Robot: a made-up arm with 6 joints.
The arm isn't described. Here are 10 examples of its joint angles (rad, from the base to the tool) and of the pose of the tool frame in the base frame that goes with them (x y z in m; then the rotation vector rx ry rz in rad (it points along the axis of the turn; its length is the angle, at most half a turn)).
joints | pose
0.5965 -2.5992 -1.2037 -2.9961 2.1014 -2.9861 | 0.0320 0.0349 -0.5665 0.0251 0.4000 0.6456
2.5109 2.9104 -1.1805 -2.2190 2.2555 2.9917 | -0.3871 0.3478 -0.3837 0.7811 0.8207 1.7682
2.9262 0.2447 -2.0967 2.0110 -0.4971 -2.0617 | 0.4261 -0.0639 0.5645 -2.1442 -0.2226 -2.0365
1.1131 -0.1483 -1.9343 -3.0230 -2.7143 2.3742 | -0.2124 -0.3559 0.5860 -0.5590 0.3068 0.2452
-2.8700 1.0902 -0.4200 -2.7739 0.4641 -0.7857 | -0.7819 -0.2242 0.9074 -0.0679 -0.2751 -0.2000
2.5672 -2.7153 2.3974 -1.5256 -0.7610 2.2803 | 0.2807 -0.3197 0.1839 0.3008 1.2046 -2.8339
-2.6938 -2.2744 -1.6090 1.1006 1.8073 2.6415 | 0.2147 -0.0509 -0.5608 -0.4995 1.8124 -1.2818
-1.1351 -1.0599 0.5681 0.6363 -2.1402 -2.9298 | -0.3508 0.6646 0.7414 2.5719 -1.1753 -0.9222
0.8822 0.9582 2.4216 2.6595 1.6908 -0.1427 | 0.2253 0.4096 0.0147 -1.4215 -1.1916 -1.3320
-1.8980 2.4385 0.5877 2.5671 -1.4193 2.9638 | -0.1396 -0.2798 -0.7605 -1.0923 -1.6010 -0.9855
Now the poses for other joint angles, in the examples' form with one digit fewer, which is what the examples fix.
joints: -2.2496 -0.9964 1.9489 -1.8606 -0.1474 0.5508
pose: 0.023 -0.044 0.803 -0.458 -1.301 2.483
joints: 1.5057 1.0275 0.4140 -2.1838 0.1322 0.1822
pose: 0.056 1.064 0.534 -1.374 -0.164 -0.492
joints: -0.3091 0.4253 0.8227 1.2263 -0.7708 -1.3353
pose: 0.698 -0.283 0.874 0.716 0.885 -0.812
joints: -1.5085 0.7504 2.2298 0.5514 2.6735 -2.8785
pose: 0.082 -0.383 0.212 -0.341 0.561 1.280
